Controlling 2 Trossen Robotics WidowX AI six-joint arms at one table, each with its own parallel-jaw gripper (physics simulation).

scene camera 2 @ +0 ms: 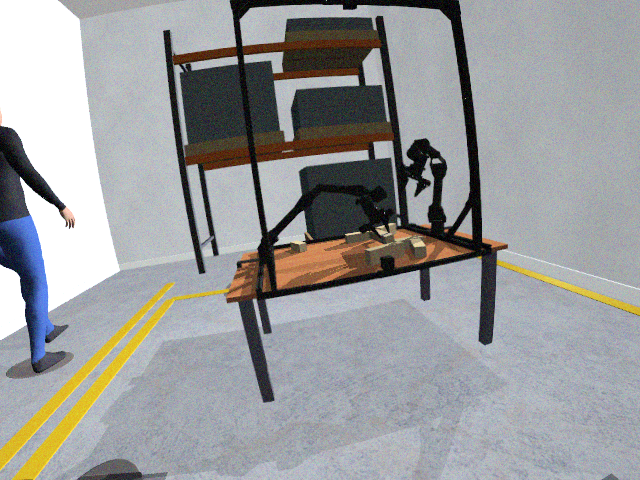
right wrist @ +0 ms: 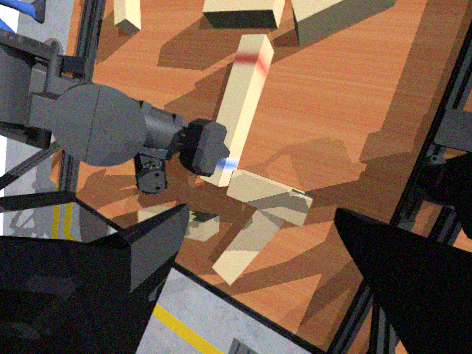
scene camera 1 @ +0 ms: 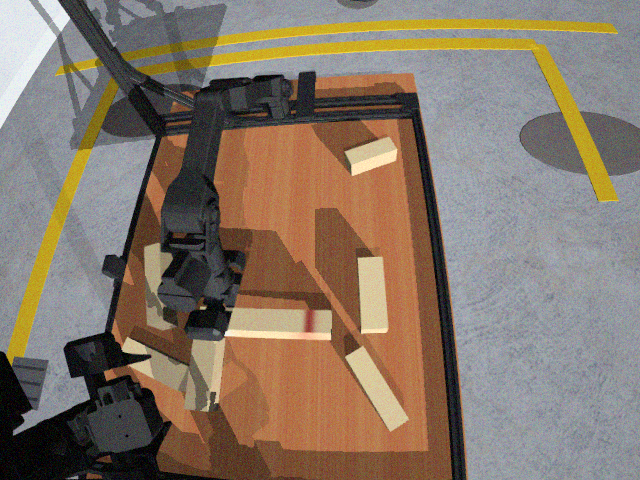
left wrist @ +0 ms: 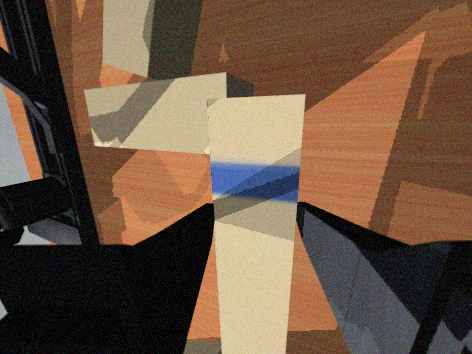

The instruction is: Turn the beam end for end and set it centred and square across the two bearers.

The left gripper holds a beam, clear of everything else. The right gripper is open, holding nothing.
The left gripper shows as well in the right wrist view and in the left wrist view. The right gripper shows as well in the right wrist view.
